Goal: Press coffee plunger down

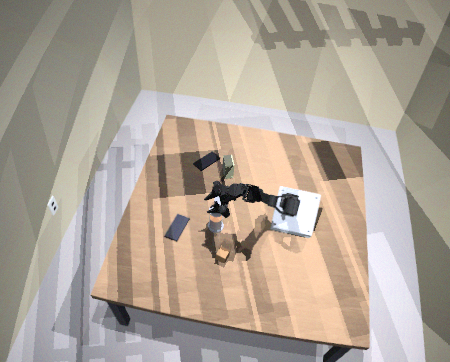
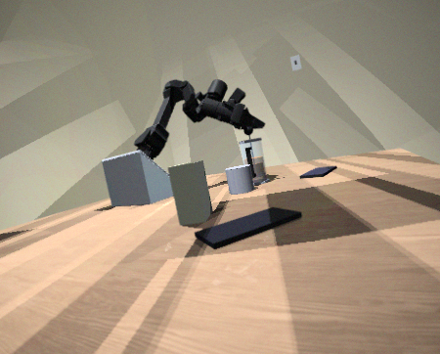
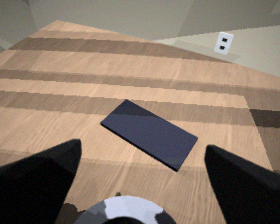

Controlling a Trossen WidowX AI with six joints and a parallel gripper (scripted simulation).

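Now: the coffee press 90 mm below my gripper tip, 50 mm behind it and 20 mm to the right of it. Round my gripper tip: small block 170 mm to the left, 150 mm below, 110 mm behind.
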